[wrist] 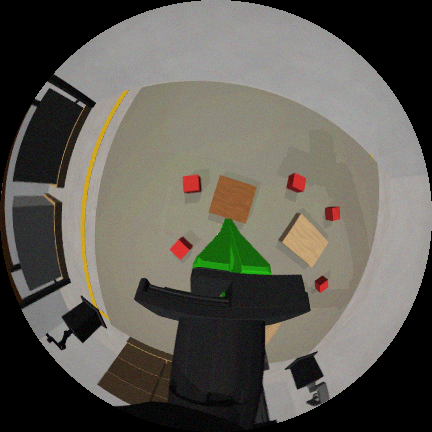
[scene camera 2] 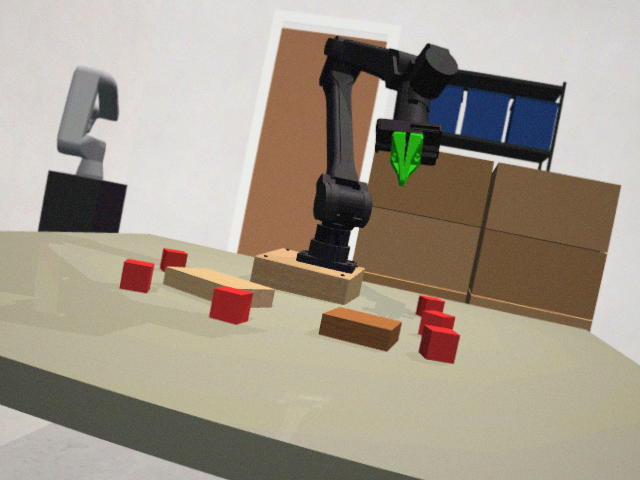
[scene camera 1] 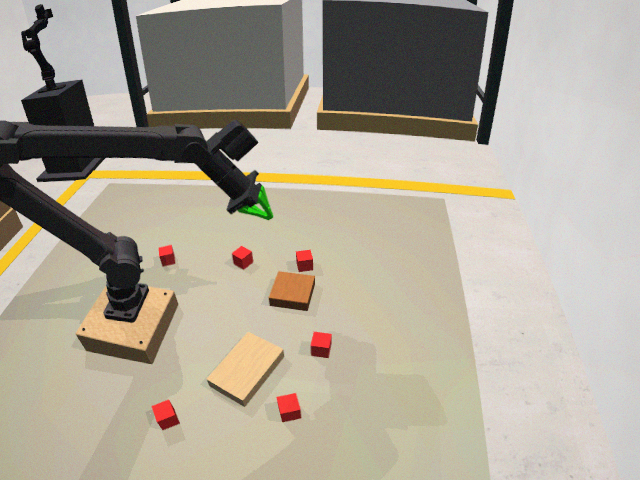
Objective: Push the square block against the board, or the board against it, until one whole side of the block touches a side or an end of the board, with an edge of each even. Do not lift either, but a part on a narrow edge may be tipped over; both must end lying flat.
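Frame: origin at the arm's base, x ahead, y left, z up, level; metres.
Where they show: gripper, fingertip midpoint: (wrist: 226,222) (scene camera 2: 401,183) (scene camera 1: 271,218); arm's base, link origin: (scene camera 2: 326,264) (scene camera 1: 127,303).
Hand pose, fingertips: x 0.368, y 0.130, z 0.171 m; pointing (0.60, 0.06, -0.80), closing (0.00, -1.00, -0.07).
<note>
Things, the pixels of their centre, and the offset from my fingertips.
- square block, body centre: (scene camera 2: 361,327) (scene camera 1: 292,290) (wrist: 232,199) dx +0.039, dy -0.013, dz -0.216 m
- board, body centre: (scene camera 2: 218,286) (scene camera 1: 246,367) (wrist: 305,240) dx -0.043, dy -0.257, dz -0.216 m
The square block (scene camera 1: 292,289) (scene camera 2: 358,327) (wrist: 233,199) is dark orange-brown wood and lies flat on the mat. The board (scene camera 1: 246,367) (scene camera 2: 217,284) (wrist: 304,240) is pale wood, oblong, and lies flat nearer the front in scene camera 1, turned at an angle to the block. A wide gap separates the two. My gripper (scene camera 1: 270,218) (scene camera 2: 402,183) (wrist: 226,222) has green fingers, is shut with nothing between them, and hangs high above the table, touching neither part. In the wrist view its tips overlap the block's near edge.
Red cubes stand around the parts. One cube (scene camera 1: 304,260) (scene camera 2: 439,344) (wrist: 191,183) is close behind the block. Another cube (scene camera 1: 321,344) (scene camera 2: 231,305) (wrist: 296,182) is right of the board, and a third (scene camera 1: 288,407) (scene camera 2: 136,275) (wrist: 332,213) is near its front end. The arm's wooden base (scene camera 1: 124,330) (scene camera 2: 305,279) is at left.
</note>
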